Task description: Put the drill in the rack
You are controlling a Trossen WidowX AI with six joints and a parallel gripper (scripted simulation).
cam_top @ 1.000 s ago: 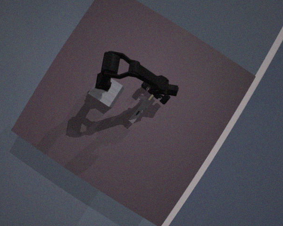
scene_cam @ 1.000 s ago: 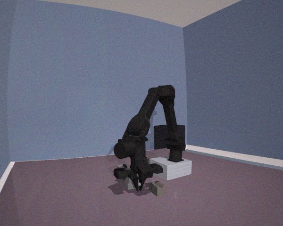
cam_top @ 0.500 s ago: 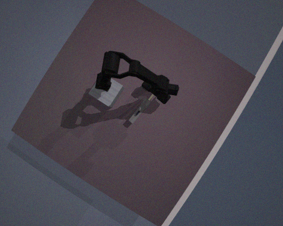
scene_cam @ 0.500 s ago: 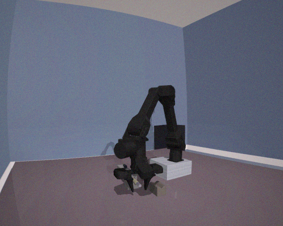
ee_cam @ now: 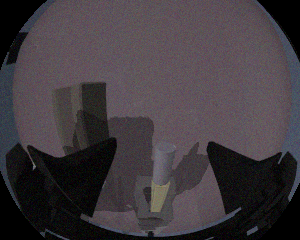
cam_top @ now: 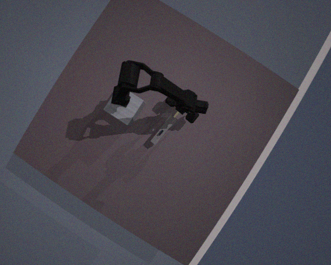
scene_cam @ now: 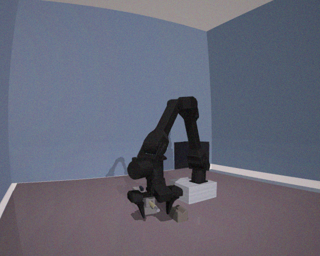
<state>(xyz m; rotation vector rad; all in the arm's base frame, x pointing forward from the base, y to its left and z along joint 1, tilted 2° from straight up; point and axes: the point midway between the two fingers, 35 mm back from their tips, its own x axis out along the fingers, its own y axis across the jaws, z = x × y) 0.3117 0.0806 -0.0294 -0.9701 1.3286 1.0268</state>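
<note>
The slotted rack lies 70 mm behind my gripper tip and 40 mm to the left of it. The rest, counted from my gripper tip: dark key 50 mm behind, 160 mm to the right, 40 mm above.
</note>
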